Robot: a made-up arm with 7 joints.
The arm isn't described. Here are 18 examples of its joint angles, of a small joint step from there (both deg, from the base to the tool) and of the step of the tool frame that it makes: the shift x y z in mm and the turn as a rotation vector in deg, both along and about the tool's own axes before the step.
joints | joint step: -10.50 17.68 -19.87 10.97 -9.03 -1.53 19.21 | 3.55 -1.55 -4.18 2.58 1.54 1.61 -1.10
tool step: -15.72 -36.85 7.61 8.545 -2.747 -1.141
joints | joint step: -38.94 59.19 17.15 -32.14 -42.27 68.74 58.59 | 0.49 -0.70 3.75 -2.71 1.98 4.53 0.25
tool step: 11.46 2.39 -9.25 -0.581 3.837 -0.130
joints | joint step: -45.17 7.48 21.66 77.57 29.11 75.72 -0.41 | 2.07 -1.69 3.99 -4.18 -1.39 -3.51 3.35
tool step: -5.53 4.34 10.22 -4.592 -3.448 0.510
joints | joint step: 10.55 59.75 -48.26 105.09 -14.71 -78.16 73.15 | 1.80 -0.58 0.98 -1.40 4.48 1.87 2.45
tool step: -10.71 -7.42 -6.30 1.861 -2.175 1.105
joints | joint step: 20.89 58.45 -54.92 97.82 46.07 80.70 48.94 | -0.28 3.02 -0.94 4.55 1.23 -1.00 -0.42
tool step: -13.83 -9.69 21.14 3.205 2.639 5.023
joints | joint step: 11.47 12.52 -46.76 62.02 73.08 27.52 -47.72 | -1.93 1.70 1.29 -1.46 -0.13 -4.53 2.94
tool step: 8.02 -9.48 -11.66 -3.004 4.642 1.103
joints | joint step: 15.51 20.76 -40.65 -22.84 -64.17 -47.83 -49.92 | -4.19 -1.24 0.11 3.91 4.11 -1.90 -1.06
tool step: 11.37 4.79 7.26 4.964 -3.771 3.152
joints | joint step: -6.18 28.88 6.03 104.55 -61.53 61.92 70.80 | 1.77 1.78 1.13 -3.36 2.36 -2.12 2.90
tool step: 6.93 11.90 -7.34 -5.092 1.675 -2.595
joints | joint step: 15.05 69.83 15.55 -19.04 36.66 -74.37 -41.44 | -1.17 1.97 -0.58 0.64 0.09 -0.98 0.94
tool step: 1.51 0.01 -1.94 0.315 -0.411 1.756
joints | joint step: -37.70 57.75 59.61 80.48 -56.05 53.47 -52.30 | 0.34 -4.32 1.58 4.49 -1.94 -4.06 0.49
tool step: 31.59 -19.69 -18.68 -6.714 -1.151 -2.857
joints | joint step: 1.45 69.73 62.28 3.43 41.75 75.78 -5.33 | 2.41 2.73 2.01 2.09 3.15 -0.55 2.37
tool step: 9.03 8.45 -14.11 -1.839 7.698 -0.158
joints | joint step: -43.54 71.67 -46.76 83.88 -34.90 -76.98 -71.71 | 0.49 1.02 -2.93 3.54 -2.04 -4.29 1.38
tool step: -11.22 -1.88 -3.92 2.756 1.562 -0.033
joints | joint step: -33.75 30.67 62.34 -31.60 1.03 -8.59 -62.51 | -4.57 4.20 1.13 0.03 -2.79 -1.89 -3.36
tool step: 4.99 20.56 -15.49 -2.192 0.991 7.690
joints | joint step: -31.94 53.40 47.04 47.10 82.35 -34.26 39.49 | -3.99 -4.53 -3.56 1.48 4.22 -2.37 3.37
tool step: -32.73 24.97 6.49 -6.501 -2.263 -1.567
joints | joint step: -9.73 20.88 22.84 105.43 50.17 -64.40 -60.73 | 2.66 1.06 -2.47 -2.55 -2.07 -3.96 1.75
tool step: -10.90 -3.53 -4.95 0.987 3.334 1.775
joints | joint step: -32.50 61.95 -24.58 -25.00 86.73 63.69 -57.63 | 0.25 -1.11 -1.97 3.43 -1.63 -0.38 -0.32
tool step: -8.22 9.58 16.94 2.672 -3.823 2.547
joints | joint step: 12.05 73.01 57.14 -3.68 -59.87 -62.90 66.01 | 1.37 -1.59 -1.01 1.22 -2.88 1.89 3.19
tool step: 15.76 -3.64 -7.07 1.813 8.185 1.630
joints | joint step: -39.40 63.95 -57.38 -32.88 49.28 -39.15 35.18 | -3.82 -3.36 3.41 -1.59 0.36 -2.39 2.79
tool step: 17.51 5.76 -0.99 -5.173 6.024 6.623
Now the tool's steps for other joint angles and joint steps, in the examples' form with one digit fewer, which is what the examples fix.
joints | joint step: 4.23 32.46 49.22 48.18 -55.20 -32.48 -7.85 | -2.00 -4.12 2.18 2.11 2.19 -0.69 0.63
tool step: 7.4 -26.7 -16.3 0.43 3.91 -3.09
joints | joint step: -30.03 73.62 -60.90 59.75 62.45 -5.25 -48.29 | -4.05 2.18 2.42 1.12 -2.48 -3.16 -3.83
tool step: 6.2 -34.5 -0.7 -4.45 -4.37 -2.87
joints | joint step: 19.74 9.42 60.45 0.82 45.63 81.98 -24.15 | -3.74 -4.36 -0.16 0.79 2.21 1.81 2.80
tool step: -17.1 -10.5 23.8 3.63 0.30 -1.14
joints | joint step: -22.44 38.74 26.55 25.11 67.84 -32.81 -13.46 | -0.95 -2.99 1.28 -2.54 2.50 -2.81 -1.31
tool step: -2.4 12.4 -2.3 -2.35 0.55 2.38
